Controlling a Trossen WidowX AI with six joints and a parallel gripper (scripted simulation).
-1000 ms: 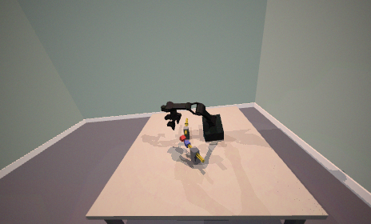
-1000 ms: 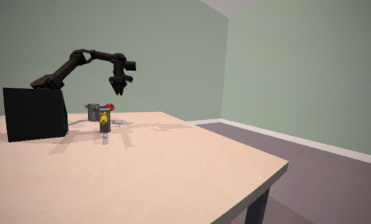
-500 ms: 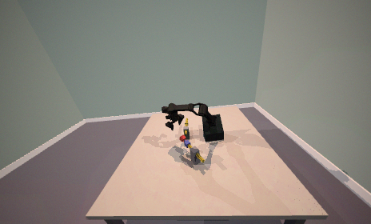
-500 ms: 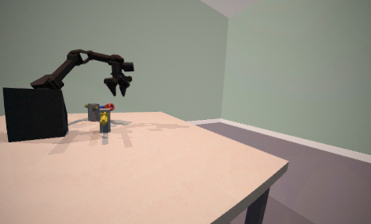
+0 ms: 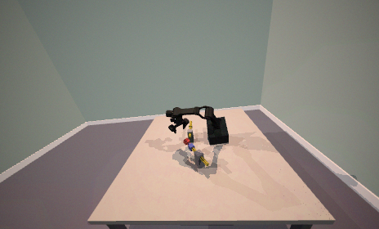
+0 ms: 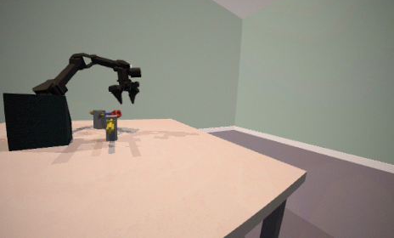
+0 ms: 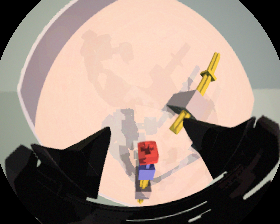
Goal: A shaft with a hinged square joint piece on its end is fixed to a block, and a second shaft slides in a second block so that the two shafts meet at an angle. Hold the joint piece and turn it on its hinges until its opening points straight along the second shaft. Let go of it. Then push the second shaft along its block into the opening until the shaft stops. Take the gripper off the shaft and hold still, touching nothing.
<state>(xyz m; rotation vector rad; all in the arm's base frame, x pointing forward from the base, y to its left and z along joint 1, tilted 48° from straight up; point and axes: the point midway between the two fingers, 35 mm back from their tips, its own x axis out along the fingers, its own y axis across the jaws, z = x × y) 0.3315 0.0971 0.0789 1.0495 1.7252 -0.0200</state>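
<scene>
My gripper tip is now 70 mm past the red joint piece, 60 mm to the right of it and 70 mm above it.
</scene>
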